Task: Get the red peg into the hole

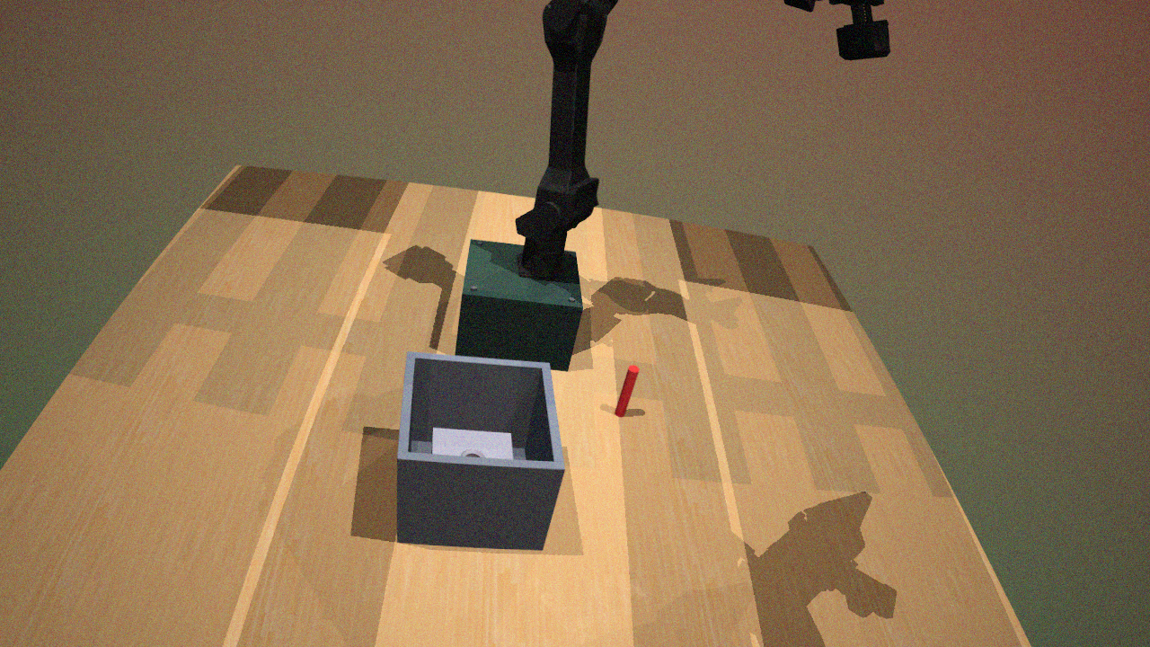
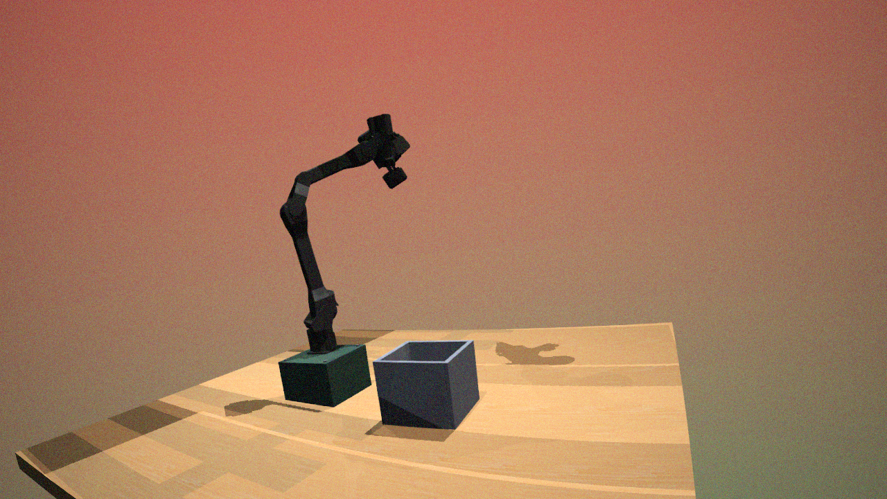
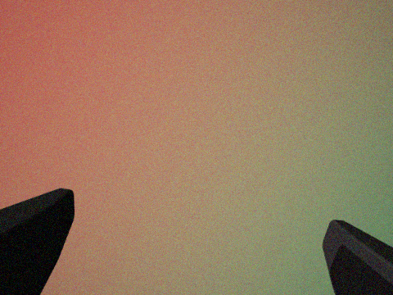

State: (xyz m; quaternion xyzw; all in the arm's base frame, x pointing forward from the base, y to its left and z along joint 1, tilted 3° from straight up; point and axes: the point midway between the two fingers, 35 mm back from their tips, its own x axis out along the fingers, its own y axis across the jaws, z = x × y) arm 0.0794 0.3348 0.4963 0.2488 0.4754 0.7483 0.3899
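Now: the red peg 570 mm below my gripper tip, 240 mm to the right of it and 140 mm ahead of it. Also, from my gripper tip: pale plate 560 mm below, 450 mm to the right, 300 mm ahead.
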